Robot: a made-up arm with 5 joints.
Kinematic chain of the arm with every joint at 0, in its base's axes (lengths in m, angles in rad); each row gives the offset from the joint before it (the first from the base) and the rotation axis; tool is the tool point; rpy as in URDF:
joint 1: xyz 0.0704 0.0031 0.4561 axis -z
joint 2: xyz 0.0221 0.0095 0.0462 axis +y
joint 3: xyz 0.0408 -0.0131 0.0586 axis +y
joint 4: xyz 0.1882 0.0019 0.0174 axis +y
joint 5: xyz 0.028 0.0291 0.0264 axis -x
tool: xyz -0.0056 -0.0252 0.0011 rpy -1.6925 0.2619 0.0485
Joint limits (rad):
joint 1: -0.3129..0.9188
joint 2: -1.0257..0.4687
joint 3: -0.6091..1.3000
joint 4: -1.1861..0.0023
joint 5: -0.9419..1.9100
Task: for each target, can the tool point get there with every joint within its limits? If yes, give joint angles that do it. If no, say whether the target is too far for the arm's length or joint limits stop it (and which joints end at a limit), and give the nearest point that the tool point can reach.
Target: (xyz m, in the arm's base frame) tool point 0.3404 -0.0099 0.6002
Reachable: yes | joints 0.1230 0.0596 0.0938 -0.3034 1.2401
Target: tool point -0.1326 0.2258 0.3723
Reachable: no: joint limits stop it (at a limit: joint 1, joint 2, joint 3, joint 4, joint 5) | nearest point 0.1307 0.0349 0.3249 | short by 0.329 m
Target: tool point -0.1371 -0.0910 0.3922
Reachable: no: joint limits stop it (at a limit: joint 1, joint 2, joint 3, joint 4) | nearest point 0.1197 -0.0521 0.3236 | short by 0.269 m
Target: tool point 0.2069 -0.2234 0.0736
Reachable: no: too far | nearest point 0.1823 -0.1181 0.3301 | short by 0.278 m
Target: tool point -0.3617 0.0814 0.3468
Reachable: no: too far | nearest point 0.1307 0.0349 0.3249 | short by 0.495 m
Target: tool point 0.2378 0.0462 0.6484
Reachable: yes | joints -0.1971 -0.8041 0.7282 -0.8527 0.7394
